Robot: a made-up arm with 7 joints. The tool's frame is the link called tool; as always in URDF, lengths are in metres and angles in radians. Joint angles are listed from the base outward.
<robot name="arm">
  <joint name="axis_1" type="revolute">
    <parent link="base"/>
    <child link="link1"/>
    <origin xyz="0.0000 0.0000 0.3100" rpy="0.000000 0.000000 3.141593"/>
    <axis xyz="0 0 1"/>
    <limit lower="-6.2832" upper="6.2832"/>
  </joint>
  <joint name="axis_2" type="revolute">
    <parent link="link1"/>
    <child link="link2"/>
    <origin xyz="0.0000 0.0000 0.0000" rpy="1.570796 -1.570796 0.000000"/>
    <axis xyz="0 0 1"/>
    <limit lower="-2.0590" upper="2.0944"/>
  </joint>
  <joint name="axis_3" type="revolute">
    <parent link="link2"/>
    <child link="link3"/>
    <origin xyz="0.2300 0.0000 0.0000" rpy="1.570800 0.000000 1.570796"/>
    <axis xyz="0 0 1"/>
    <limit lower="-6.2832" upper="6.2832"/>
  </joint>
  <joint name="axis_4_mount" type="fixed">
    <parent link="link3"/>
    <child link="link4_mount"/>
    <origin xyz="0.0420 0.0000 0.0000" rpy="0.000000 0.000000 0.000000"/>
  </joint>
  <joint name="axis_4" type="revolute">
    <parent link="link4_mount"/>
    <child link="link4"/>
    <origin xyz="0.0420 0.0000 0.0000" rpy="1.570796 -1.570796 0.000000"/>
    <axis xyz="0 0 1"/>
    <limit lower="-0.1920" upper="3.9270"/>
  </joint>
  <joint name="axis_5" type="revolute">
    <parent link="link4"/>
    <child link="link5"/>
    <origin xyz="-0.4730 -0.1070 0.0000" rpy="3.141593 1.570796 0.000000"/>
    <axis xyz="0 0 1"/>
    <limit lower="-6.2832" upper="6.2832"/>
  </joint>
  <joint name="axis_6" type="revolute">
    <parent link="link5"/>
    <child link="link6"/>
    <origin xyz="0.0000 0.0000 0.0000" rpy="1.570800 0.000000 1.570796"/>
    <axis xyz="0 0 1"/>
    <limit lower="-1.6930" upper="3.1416"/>
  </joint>
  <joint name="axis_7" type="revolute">
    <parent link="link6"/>
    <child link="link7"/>
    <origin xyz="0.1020 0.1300 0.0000" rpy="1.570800 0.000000 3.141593"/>
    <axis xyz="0 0 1"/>
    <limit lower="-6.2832" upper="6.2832"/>
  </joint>
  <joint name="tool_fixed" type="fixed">
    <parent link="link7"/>
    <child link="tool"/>
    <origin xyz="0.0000 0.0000 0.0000" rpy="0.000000 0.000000 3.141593"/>
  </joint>
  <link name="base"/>
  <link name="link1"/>
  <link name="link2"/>
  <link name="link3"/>
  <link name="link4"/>
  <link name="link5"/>
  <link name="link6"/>
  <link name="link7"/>
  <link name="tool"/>
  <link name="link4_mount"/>
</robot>
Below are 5 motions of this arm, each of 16 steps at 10 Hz.
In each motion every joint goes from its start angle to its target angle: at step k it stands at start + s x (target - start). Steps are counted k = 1, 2, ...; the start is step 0. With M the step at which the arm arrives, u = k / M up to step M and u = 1 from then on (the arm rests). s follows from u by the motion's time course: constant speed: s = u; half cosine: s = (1 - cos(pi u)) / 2; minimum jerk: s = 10 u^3 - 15 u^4 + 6 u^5.
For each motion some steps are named. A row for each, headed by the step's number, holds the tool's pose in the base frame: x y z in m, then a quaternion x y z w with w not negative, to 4 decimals.
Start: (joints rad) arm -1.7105 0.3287 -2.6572 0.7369 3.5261 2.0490 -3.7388
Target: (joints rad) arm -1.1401 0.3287 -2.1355 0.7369 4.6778 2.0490 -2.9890
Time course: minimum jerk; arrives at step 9
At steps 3, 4, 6, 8, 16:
3: -0.2461 0.5198 0.5038 -0.1796 0.0286 -0.7639 0.6191
4: -0.3196 0.4709 0.4811 -0.2541 0.0432 -0.6781 0.6883
6: -0.4408 0.3254 0.4180 -0.4042 0.0610 -0.4820 0.7750
8: -0.4781 0.2339 0.3802 -0.4742 0.0639 -0.3856 0.7889
16: -0.4797 0.2283 0.3779 -0.4782 0.0640 -0.3802 0.7891

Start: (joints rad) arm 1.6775 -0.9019 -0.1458 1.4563 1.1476 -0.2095 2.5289
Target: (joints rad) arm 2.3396 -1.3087 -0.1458 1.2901 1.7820 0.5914 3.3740
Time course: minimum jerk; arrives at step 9
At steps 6, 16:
6: 0.0719 0.1462 1.0380 0.1912 -0.2303 -0.8631 0.4068
16: 0.0584 0.1082 1.0417 0.2332 -0.1612 -0.7446 0.6043

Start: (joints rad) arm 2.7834 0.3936 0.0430 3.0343 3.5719 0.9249 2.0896
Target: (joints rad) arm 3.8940 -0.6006 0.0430 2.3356 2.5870 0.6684 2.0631
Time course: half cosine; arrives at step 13
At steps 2, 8, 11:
2: -0.3051 0.1063 1.1269 -0.1975 0.1434 -0.4715 0.8474
8: -0.0766 -0.0509 1.1989 -0.1044 0.2067 -0.3977 0.8878
11: 0.0237 -0.0073 1.1967 -0.1019 0.2316 -0.3805 0.8895

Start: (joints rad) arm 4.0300 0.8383 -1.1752 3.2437 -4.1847 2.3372 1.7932
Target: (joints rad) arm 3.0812 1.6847 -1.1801 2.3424 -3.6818 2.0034 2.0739
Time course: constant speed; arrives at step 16
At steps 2, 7, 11, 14, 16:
2: -0.3325 -0.5370 0.6496 0.1924 0.9069 -0.0589 0.3702
7: -0.6478 -0.3710 0.4679 0.4531 0.7055 -0.1219 0.5311
11: -0.7836 -0.1099 0.2823 0.6226 0.4662 -0.1955 0.5973
14: -0.7796 0.1209 0.1357 0.7111 0.2544 -0.2533 0.6045
16: -0.7211 0.2711 0.0416 0.7477 0.1046 -0.2888 0.5887

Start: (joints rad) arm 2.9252 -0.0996 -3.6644 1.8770 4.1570 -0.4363 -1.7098
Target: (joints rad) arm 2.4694 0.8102 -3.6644 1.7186 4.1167 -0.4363 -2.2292
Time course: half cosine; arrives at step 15
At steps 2, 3, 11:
2: 0.5441 -0.3269 0.6935 -0.1417 0.6948 -0.3937 0.5849
3: 0.5188 -0.3362 0.7173 -0.1370 0.6818 -0.4141 0.5873
11: 0.0993 -0.3128 0.9525 -0.0644 0.4729 -0.7022 0.5283

